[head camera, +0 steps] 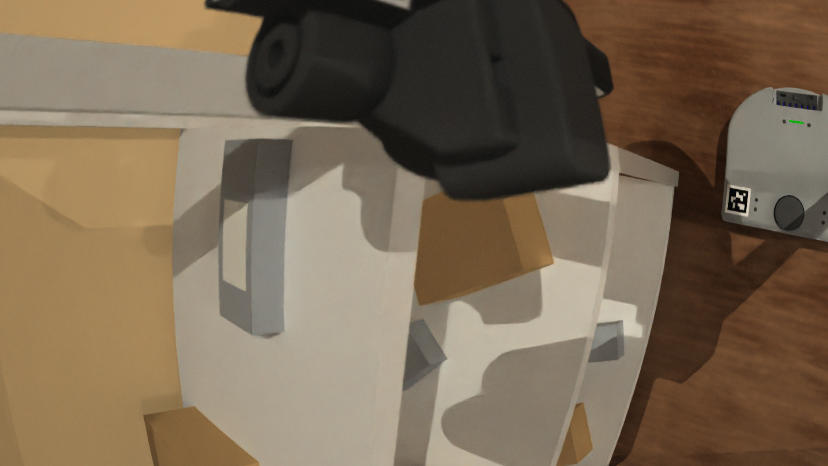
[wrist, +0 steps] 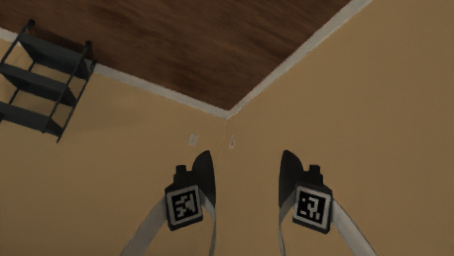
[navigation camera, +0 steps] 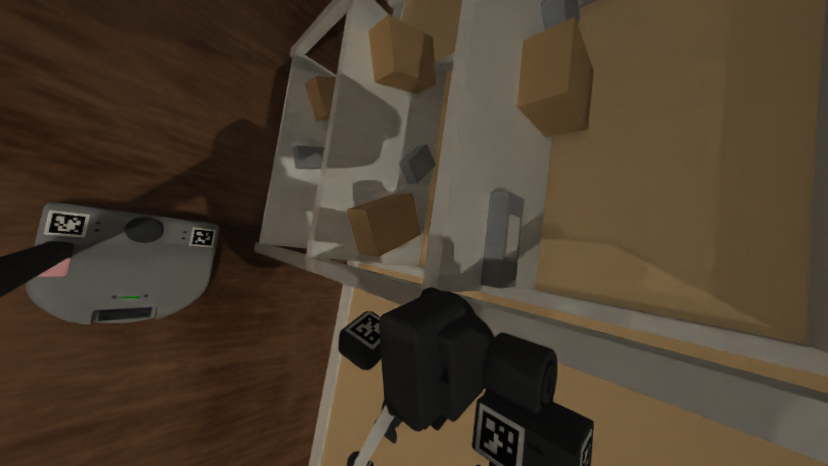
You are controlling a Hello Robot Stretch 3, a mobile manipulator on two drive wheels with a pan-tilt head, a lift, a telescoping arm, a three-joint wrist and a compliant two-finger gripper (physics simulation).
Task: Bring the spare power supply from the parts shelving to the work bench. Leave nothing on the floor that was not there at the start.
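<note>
A long blue-grey box with a pale label (head camera: 266, 243) (navigation camera: 501, 240), which looks like the power supply, lies on the top visible level of the white shelving (head camera: 115, 81) (navigation camera: 666, 373), near its side panel. My gripper (wrist: 246, 169) is open in the wrist view, with nothing between the fingers; it faces a wall corner. In the head view the dark wrist body hides the fingers and covers part of the shelving. In the navigation view the wrist is beside the shelving's side panel, apart from the grey box. The work bench cannot be made out.
Brown boxes (head camera: 480, 248) (navigation camera: 385, 222) and small grey blocks (head camera: 425, 350) (navigation camera: 417, 163) stand on the shelves. Another brown box (head camera: 191, 437) (navigation camera: 556, 81) shares the grey box's level. My base (head camera: 770, 167) (navigation camera: 124, 260) is on the wood floor beside the shelving. A dark rack (wrist: 47, 85) stands by the far wall.
</note>
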